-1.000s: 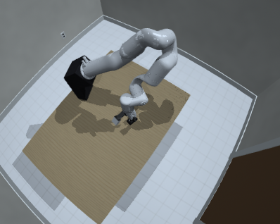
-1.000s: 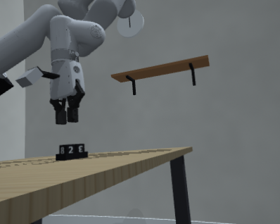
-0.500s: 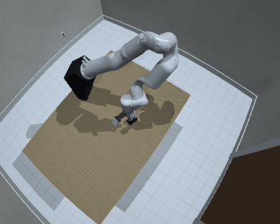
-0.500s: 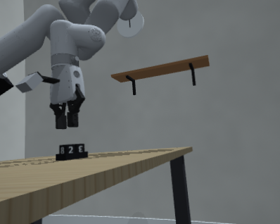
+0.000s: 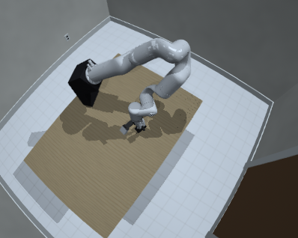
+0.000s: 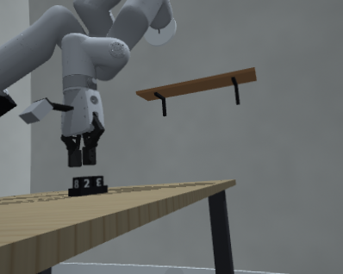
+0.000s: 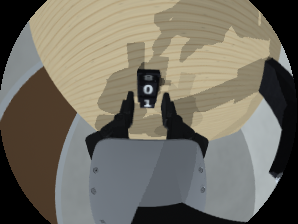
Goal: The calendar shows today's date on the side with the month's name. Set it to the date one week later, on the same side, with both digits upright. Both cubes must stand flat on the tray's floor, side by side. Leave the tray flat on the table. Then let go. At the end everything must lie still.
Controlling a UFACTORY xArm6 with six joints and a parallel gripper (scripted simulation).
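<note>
The black cube is 30 mm to the left of my hand and 60 mm below it. Also, from my hand: black calendar tray (20 mm to the left, 70 mm below).
</note>
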